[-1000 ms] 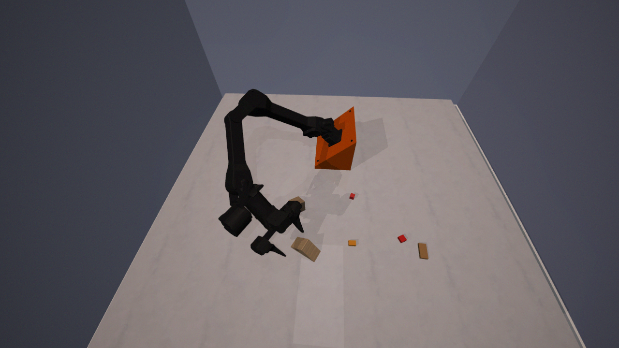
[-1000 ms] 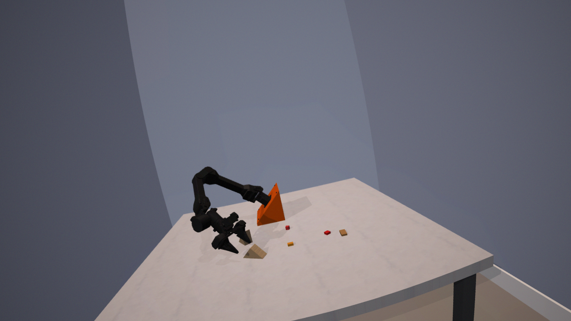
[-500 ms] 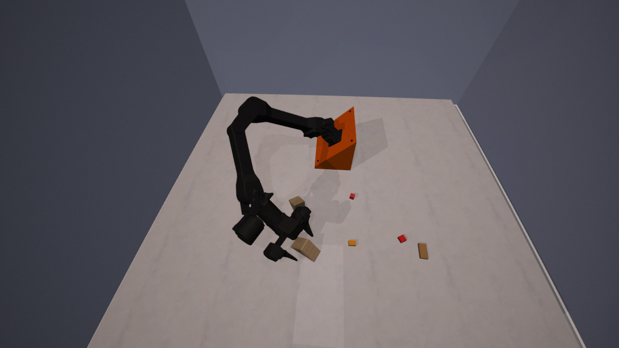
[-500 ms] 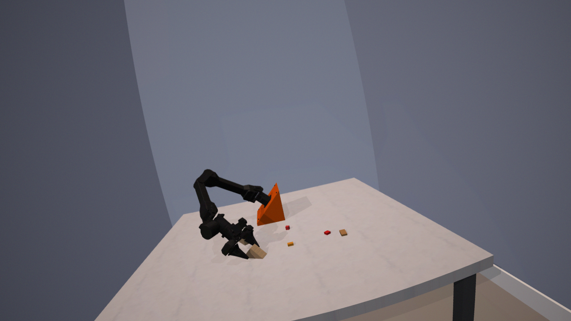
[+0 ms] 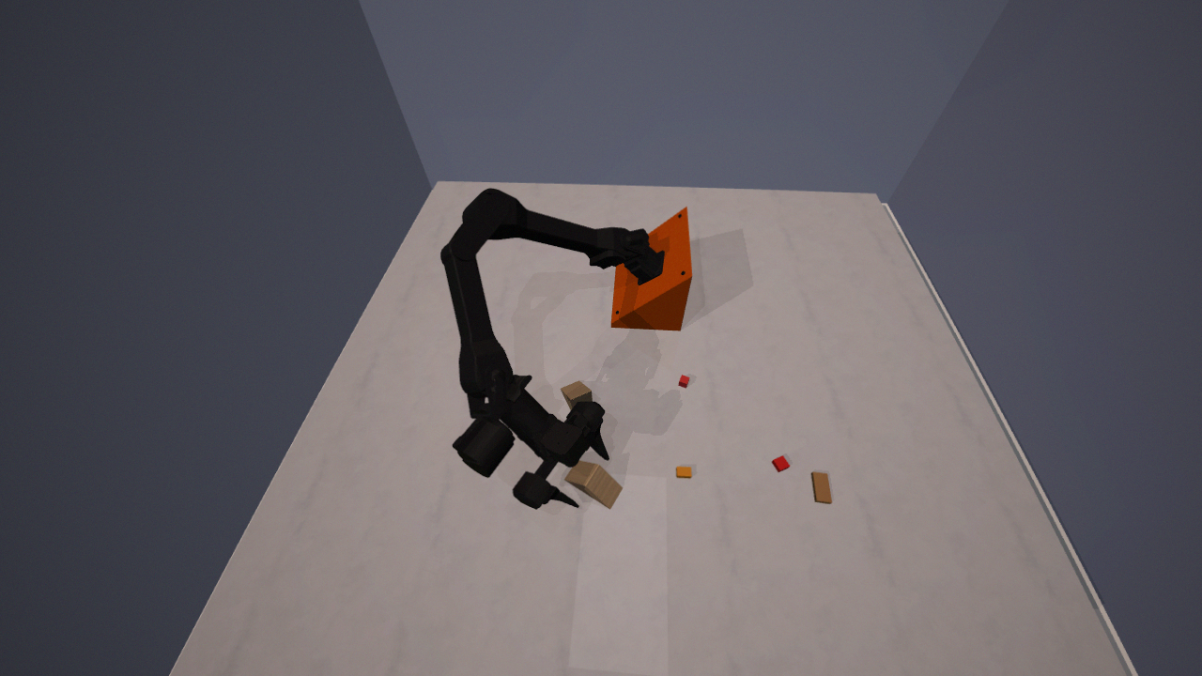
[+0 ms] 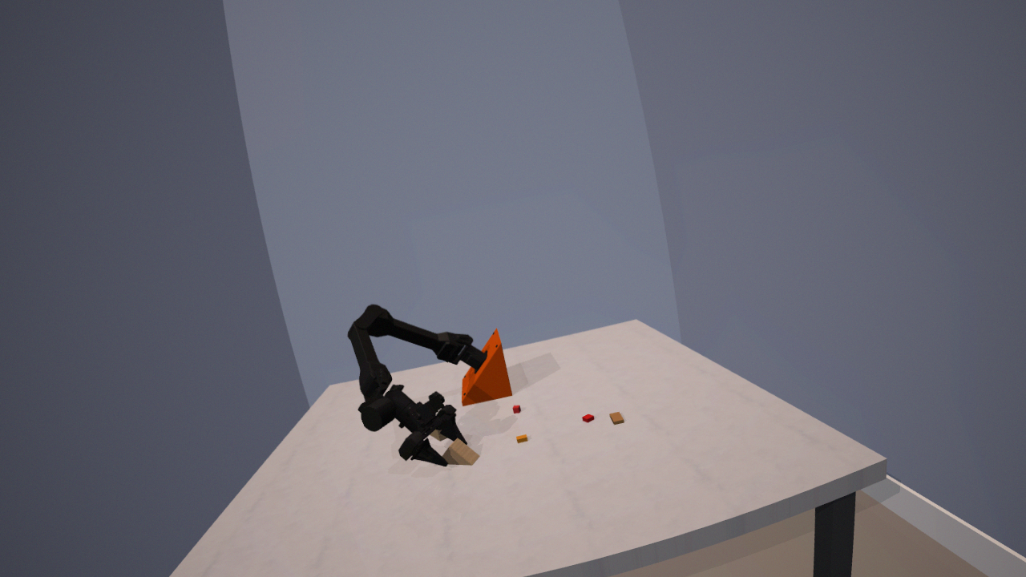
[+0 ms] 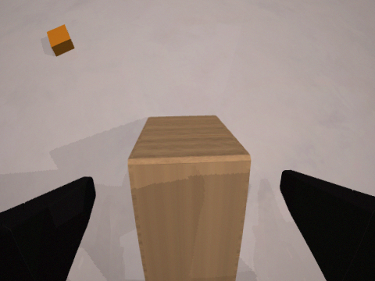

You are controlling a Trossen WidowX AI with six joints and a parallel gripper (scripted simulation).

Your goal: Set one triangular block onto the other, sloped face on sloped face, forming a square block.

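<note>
The triangular block is 10 mm above my gripper tip. Round my gripper tip: small orange piece (40 mm behind, 150 mm to the left, 10 mm below); flat tan piece (50 mm behind, 380 mm to the left, 10 mm below).
</note>
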